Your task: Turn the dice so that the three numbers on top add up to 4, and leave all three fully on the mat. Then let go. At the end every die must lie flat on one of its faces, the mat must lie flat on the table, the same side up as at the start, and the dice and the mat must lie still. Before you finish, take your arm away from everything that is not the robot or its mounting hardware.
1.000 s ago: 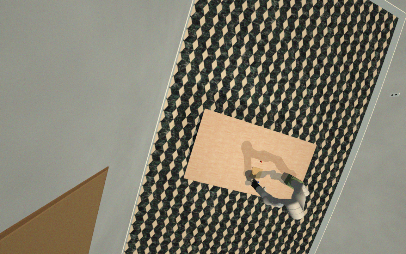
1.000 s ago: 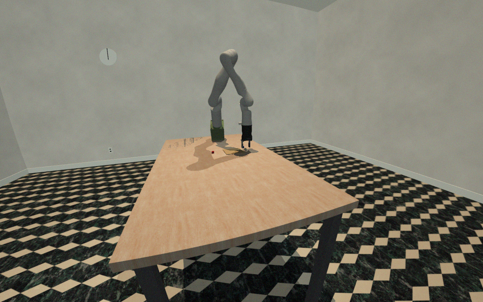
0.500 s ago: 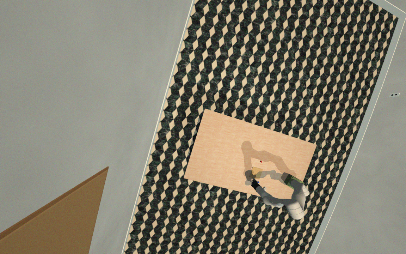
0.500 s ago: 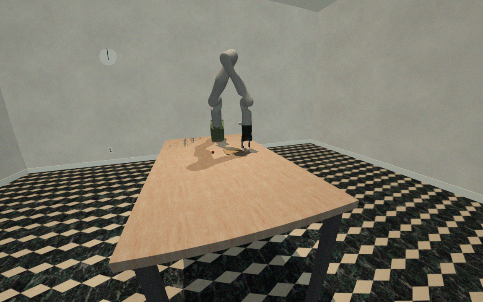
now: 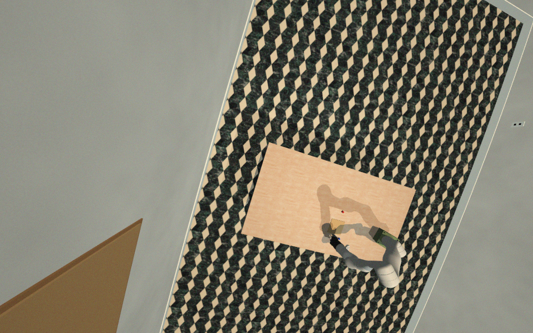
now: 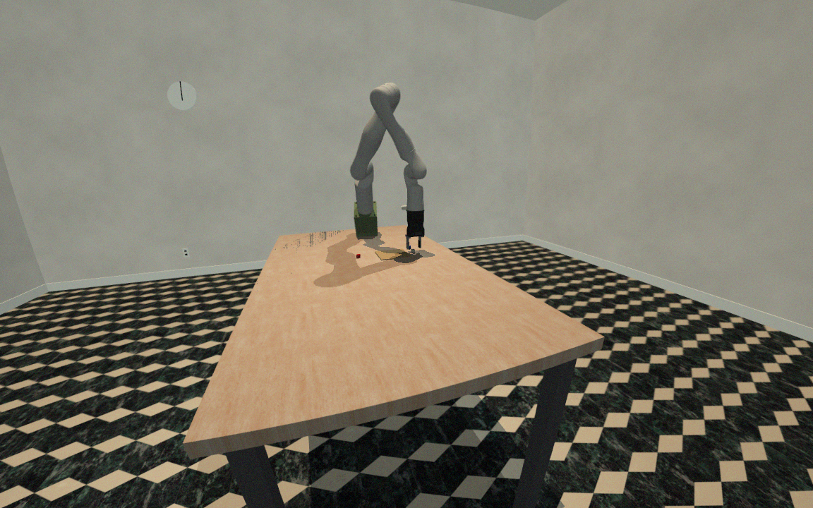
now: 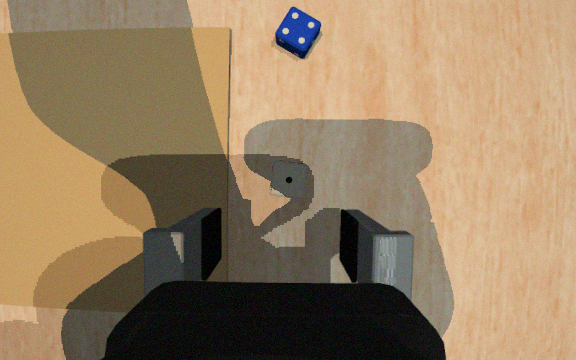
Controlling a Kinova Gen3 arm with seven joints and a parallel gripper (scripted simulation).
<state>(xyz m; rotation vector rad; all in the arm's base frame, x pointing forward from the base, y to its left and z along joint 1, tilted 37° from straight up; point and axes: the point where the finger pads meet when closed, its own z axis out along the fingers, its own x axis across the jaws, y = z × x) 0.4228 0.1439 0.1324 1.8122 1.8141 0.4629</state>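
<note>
The white die lies 20 mm behind my hand and 40 mm below it. Also, from my hand: tan mat 30 mm behind, 90 mm to the right, 40 mm below; then blue die 90 mm behind, 10 mm to the left, 40 mm below; then red die 40 mm behind, 250 mm to the right, 40 mm below.
</note>
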